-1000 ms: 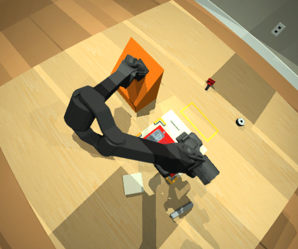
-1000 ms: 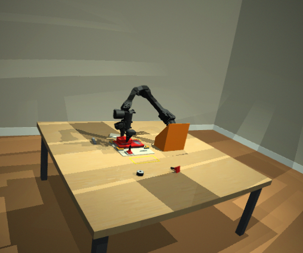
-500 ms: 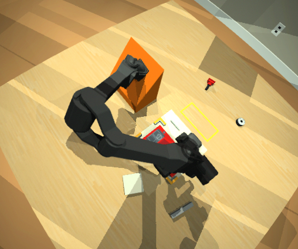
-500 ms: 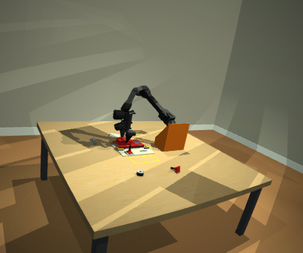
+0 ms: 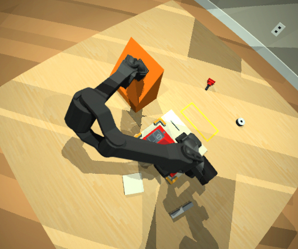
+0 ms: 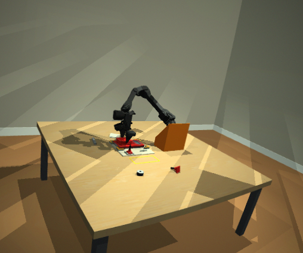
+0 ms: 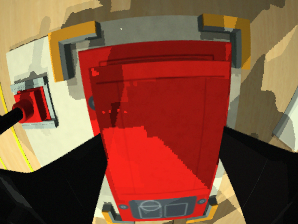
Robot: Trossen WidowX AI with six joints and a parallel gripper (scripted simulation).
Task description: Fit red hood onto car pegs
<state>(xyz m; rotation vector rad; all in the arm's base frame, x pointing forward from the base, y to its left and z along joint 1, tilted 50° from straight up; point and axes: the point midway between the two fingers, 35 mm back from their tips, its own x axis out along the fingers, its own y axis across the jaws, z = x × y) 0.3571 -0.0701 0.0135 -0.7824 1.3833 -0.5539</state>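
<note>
Right now the red hood is 1 cm above my gripper tip. The rest, counted from my gripper tip: grey bar (19 cm ahead, 8 cm to the right, 3 cm below); then grey engine block (1 cm below); then white pad (19 cm to the right, 3 cm below).
</note>
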